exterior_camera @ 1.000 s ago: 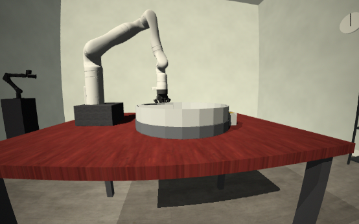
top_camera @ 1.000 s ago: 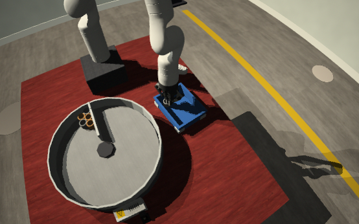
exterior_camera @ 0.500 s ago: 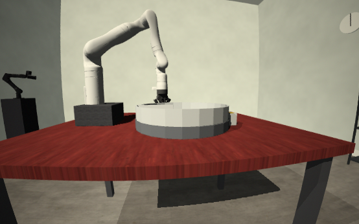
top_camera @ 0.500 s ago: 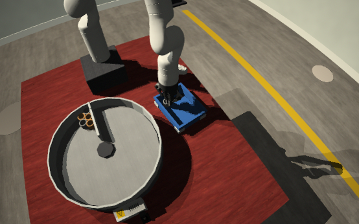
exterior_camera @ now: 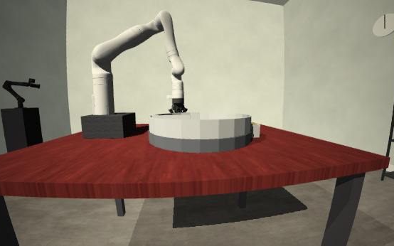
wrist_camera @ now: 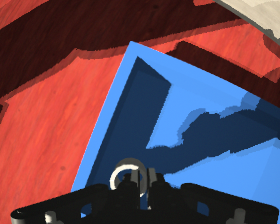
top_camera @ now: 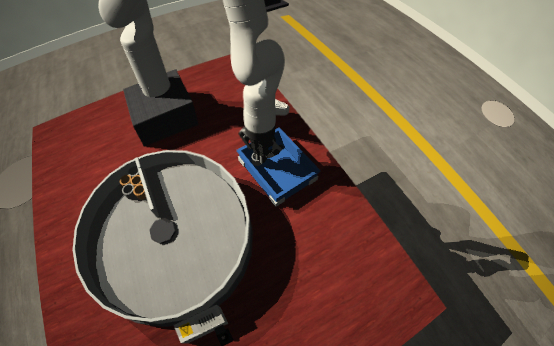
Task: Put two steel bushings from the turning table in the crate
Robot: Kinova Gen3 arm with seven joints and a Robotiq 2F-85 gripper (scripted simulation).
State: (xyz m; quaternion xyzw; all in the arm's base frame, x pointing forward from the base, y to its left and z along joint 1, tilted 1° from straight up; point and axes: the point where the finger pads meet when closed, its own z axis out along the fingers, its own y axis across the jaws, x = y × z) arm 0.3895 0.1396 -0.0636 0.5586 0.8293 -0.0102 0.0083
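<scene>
My gripper is now 4 cm short of the blue crate, 3 cm to the right of it and 2 cm above it. Round my hand: round turning table: 32 cm to the right, 5 cm ahead, 1 cm above.
</scene>
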